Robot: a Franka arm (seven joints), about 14 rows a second.
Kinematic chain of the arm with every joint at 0, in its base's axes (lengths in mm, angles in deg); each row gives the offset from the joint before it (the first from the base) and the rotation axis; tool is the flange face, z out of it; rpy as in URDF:
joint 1: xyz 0 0 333 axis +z
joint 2: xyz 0 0 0 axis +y
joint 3: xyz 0 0 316 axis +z
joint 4: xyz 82.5 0 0 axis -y
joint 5: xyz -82.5 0 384 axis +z
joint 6: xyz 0 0 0 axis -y
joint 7: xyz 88 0 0 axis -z
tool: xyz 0 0 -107 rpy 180 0 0
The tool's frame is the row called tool.
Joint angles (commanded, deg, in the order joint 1, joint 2, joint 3, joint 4, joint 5, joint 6, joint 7), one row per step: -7.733, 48.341, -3.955, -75.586, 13.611, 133.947, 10.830; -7.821, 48.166, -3.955, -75.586, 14.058, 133.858, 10.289; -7.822, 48.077, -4.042, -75.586, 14.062, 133.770, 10.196; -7.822, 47.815, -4.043, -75.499, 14.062, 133.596, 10.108; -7.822, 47.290, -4.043, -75.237, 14.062, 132.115, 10.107; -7.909, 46.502, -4.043, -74.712, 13.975, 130.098, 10.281; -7.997, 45.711, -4.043, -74.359, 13.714, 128.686, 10.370; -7.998, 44.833, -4.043, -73.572, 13.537, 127.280, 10.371; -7.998, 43.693, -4.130, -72.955, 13.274, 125.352, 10.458; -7.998, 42.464, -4.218, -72.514, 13.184, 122.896, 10.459
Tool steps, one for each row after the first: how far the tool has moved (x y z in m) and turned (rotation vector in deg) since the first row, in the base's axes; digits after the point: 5 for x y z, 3 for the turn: -0.00004, -0.00100, 0.00218, 0.255, -0.216, 0.204; -0.00019, -0.00182, 0.00324, 0.190, -0.222, 0.247; 0.00028, -0.00177, 0.00712, 0.173, -0.411, 0.363; -0.00008, -0.00082, 0.01358, 0.514, 0.201, 0.603; -0.00024, -0.00073, 0.02477, 0.892, 0.831, 0.731; -0.00045, -0.00112, 0.03568, 0.941, 1.088, 0.926; 0.00096, -0.00046, 0.05141, 0.933, 0.807, 1.272; 0.00057, -0.00023, 0.06834, 0.946, 0.963, 1.578; -0.00159, 0.00056, 0.08407, 1.261, 1.660, 1.957
